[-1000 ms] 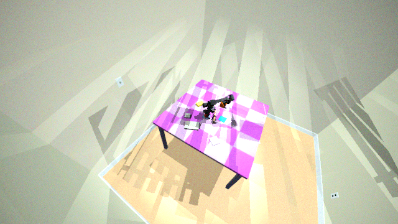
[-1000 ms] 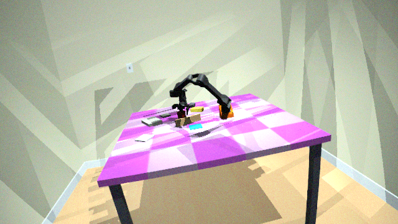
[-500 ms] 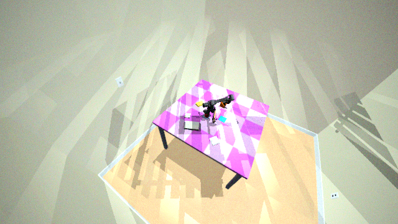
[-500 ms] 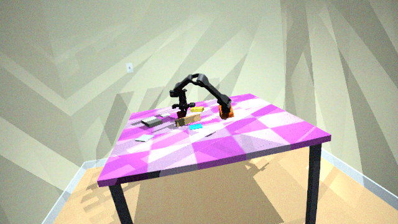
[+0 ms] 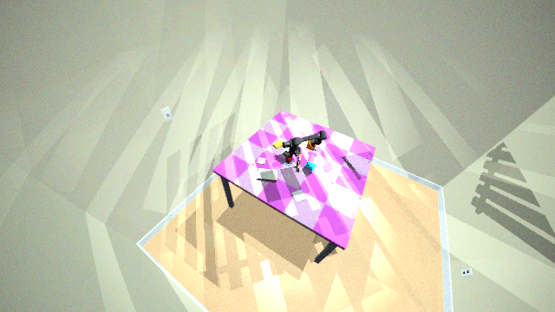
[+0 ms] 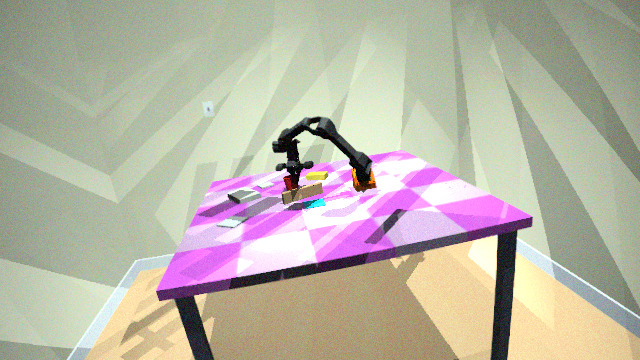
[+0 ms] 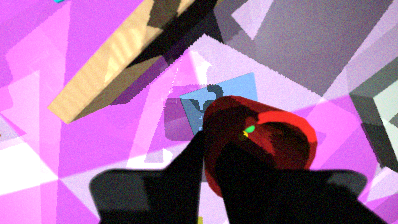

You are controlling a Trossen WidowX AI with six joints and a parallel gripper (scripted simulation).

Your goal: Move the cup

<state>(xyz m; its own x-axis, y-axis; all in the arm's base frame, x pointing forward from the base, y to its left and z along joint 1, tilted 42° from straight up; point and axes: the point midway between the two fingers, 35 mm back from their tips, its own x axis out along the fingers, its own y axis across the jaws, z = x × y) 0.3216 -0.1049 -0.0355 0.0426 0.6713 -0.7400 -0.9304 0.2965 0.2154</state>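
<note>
Now: the wooden block 90 mm to the left of my gripper tip, 40 mm below it and 10 mm behind it. Also, from my gripper tip: yellow block: 210 mm to the right, 130 mm behind, 40 mm below; then cup: 30 mm ahead, 10 mm to the right; then grey block: 290 mm ahead, 90 mm to the right, 50 mm below.
</note>
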